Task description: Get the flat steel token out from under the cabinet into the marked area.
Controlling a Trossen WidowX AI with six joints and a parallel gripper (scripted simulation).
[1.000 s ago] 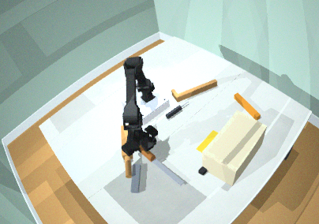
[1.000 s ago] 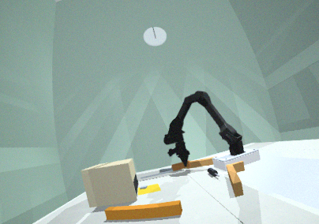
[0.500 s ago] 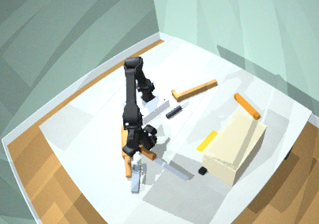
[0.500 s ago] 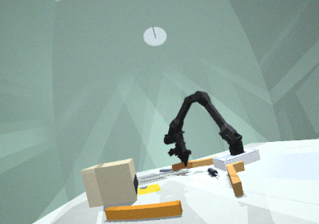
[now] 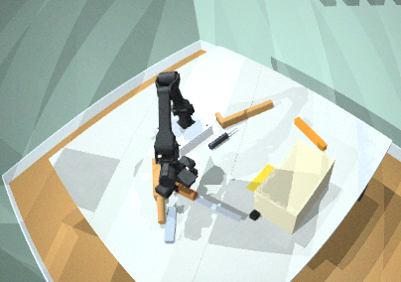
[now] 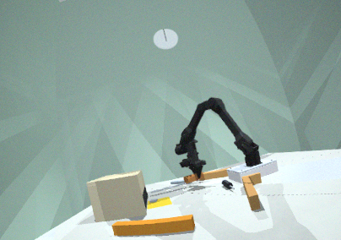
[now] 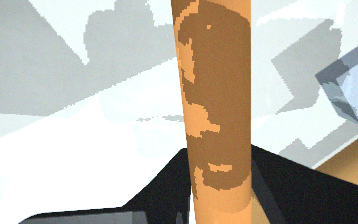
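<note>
Right now my gripper tip is 70 mm to the left of the orange paddle, 40 mm past it and 10 mm above it. The rest, counted from my gripper tip: orange bar: 620 mm to the left, 160 mm ahead, 10 mm below; grey flat bar: 120 mm to the right, 110 mm ahead, 20 mm below.
</note>
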